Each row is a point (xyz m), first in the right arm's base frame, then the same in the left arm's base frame.
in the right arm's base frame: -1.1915 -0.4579 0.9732
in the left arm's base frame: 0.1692 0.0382 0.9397
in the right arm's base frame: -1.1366 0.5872 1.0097
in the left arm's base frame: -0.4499 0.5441 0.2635
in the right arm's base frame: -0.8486 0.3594 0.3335
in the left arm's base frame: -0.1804 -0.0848 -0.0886
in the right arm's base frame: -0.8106 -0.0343 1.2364
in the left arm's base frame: 0.2248 0.5357 0.5613
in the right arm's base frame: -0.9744 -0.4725 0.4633
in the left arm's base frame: 0.2722 -0.3665 0.5751
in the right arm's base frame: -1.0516 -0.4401 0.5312
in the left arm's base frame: 0.2025 -0.3094 0.6342
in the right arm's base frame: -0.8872 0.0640 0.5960
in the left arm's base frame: 0.0150 0.0050 0.2452
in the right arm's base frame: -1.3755 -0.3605 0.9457
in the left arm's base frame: -0.0361 0.0183 0.9788
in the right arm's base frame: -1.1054 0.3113 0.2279
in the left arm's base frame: -0.3592 -0.2526 0.0504
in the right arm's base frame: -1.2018 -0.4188 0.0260
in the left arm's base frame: 0.0048 -0.7720 0.4756
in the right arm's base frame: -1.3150 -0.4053 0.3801
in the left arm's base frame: -0.0404 -0.4815 0.7036
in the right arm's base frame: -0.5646 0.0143 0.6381
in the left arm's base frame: 0.2971 0.0881 0.0974
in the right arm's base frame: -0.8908 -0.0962 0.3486
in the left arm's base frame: 0.0799 -0.2822 0.2321
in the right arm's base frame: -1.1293 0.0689 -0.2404
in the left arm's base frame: -0.2880 -0.7729 -0.0022
